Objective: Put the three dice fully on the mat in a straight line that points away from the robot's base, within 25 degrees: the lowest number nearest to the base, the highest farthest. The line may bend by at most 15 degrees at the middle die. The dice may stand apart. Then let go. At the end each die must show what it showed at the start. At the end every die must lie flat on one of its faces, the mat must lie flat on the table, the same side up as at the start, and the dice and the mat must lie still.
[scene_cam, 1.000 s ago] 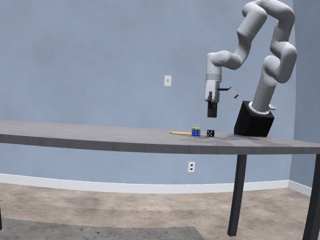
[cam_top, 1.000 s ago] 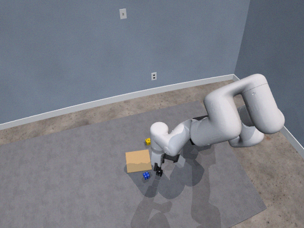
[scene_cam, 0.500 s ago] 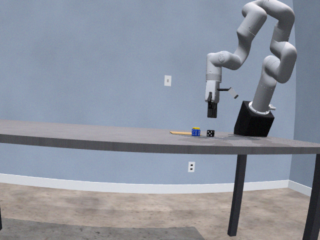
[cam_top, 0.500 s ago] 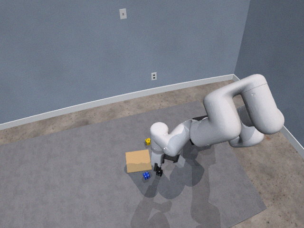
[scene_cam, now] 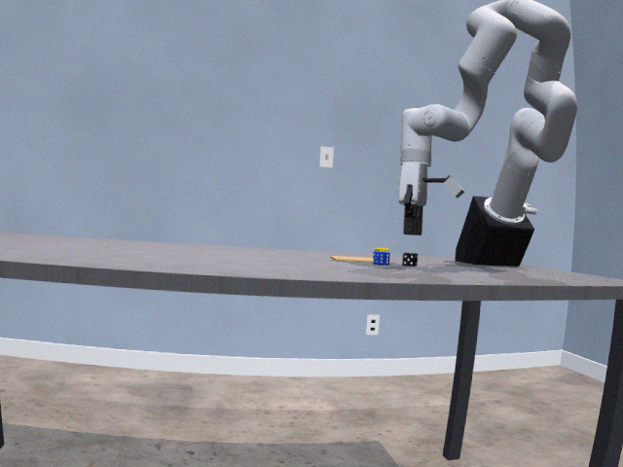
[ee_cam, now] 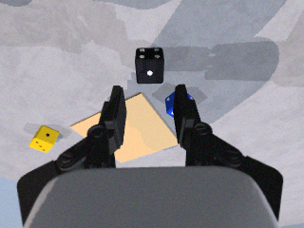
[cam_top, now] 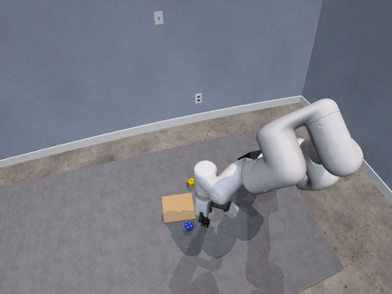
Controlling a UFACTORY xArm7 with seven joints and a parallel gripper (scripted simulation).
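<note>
The black die lies 80 mm below my hand. Also, from my hand: tan mat 110 mm ahead, 100 mm to the right, 90 mm below; yellow die 220 mm to the right, 80 mm below, 40 mm ahead; blue die 80 mm below, 70 mm ahead, 10 mm to the left.
</note>
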